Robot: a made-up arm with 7 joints.
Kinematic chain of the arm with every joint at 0, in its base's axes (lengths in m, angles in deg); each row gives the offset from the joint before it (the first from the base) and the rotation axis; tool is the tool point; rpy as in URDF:
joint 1: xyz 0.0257 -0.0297 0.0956 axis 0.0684 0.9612 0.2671
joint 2: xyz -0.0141 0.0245 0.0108 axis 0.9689 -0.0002 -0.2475
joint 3: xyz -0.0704 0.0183 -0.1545 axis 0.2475 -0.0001 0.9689
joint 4: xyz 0.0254 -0.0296 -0.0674 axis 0.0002 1 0
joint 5: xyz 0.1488 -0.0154 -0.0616 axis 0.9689 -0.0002 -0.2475
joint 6: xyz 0.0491 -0.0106 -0.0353 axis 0.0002 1 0
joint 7: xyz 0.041 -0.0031 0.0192 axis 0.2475 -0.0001 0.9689
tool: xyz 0.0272 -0.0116 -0.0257 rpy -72.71 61.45 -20
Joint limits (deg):
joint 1: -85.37..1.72
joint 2: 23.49..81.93
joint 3: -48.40..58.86
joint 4: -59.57..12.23
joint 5: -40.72..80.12
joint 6: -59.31..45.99
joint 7: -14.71..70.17
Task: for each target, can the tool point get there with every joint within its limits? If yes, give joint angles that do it. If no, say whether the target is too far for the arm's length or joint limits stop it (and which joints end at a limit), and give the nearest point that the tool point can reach.
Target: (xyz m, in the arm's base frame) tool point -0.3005 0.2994 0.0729
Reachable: no: joint limits stop it (at a limit: joint 1, joint 2, joint 3, joint 5, joint 6) | nearest point -0.1280 0.1465 0.2919 | short by 0.318 m
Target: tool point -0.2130 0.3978 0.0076
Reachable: no: joint limits stop it (at a limit: joint 1, joint 3, joint 4, joint 5, joint 6) | nearest point 0.0707 0.3972 -0.0724 | short by 0.295 m
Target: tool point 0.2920 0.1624 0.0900
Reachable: yes | joints -26.82 29.33 39.01 -21.86 56.93 -35.13 10.03
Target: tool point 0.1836 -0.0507 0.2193
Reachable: yes | joints -59.48 30.91 6.08 -50.58 -20.73 -5.37 32.55
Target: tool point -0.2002 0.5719 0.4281
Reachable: no: too far | nearest point -0.0265 0.3694 0.3382 | short by 0.282 m
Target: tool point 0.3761 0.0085 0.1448
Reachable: yes | joints -63.72 52.89 -19.38 -12.03 27.96 26.60 59.84
